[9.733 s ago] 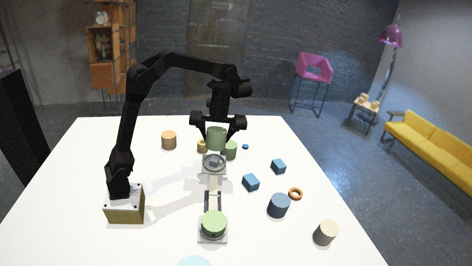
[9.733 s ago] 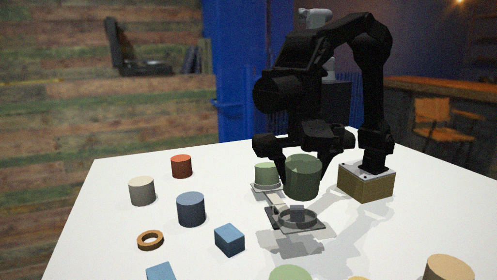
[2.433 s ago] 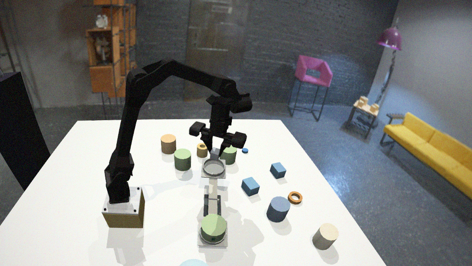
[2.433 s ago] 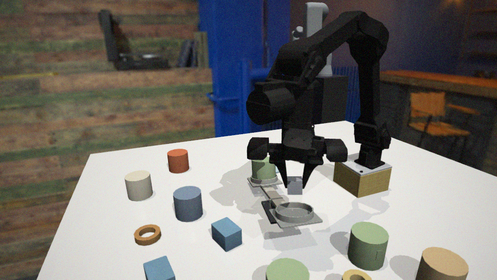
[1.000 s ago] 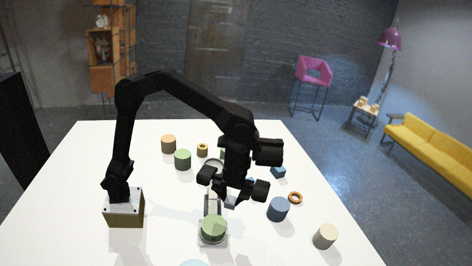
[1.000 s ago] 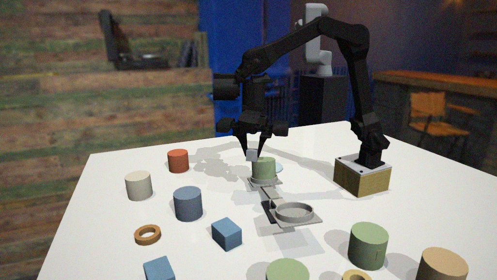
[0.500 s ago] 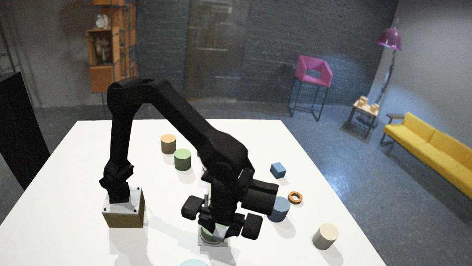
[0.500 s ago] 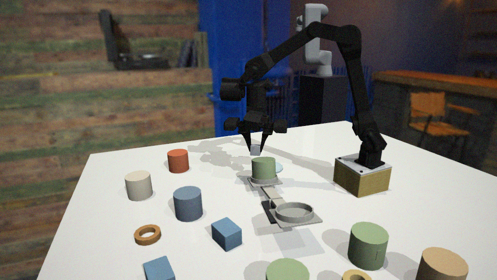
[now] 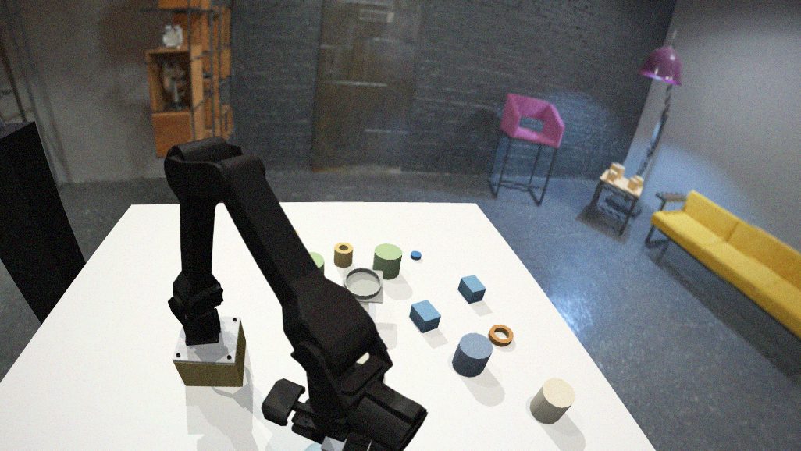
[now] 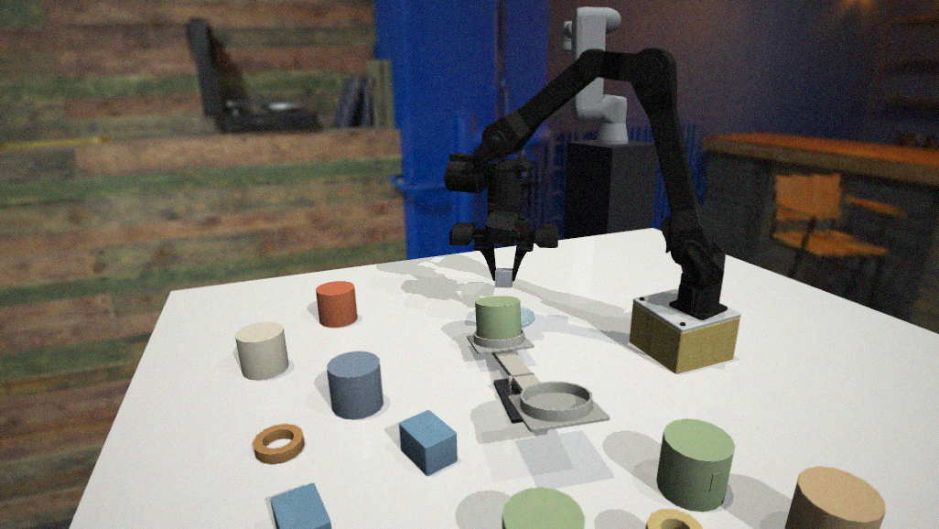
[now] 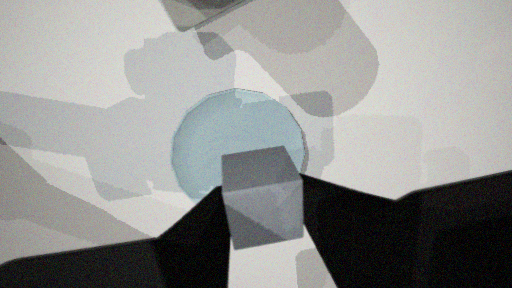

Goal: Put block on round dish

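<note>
My gripper tip is 8 cm above the pale blue round dish and 1 cm past it. The rest, counted from my gripper tip: red cylinder 27 cm ahead, 15 cm to the right, 4 cm below; then blue-grey cylinder 31 cm ahead, 13 cm to the left, 4 cm below; then beige-topped cylinder 43 cm ahead, 6 cm to the right, 4 cm below.
</note>
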